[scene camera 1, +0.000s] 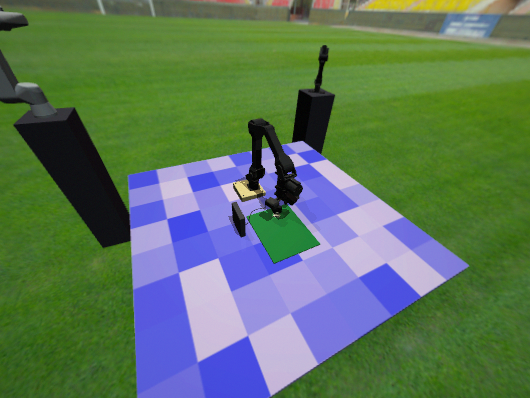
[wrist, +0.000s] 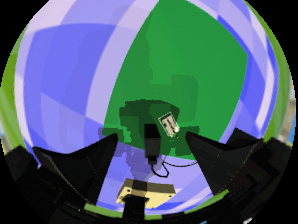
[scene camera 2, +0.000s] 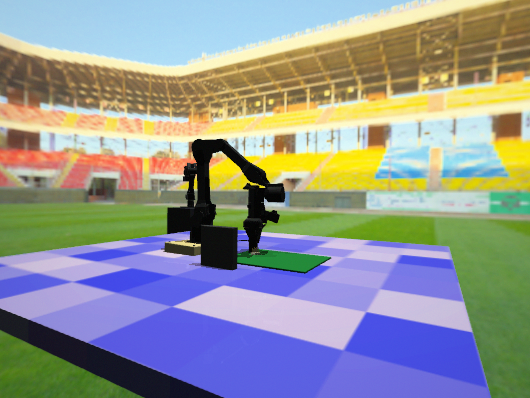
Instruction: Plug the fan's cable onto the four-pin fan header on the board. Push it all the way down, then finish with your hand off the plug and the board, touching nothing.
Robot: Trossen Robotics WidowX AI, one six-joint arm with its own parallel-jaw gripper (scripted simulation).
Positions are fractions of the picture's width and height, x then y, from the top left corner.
Scene:
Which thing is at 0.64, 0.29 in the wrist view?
A green board.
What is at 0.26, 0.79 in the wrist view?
My gripper.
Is my gripper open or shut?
Open.

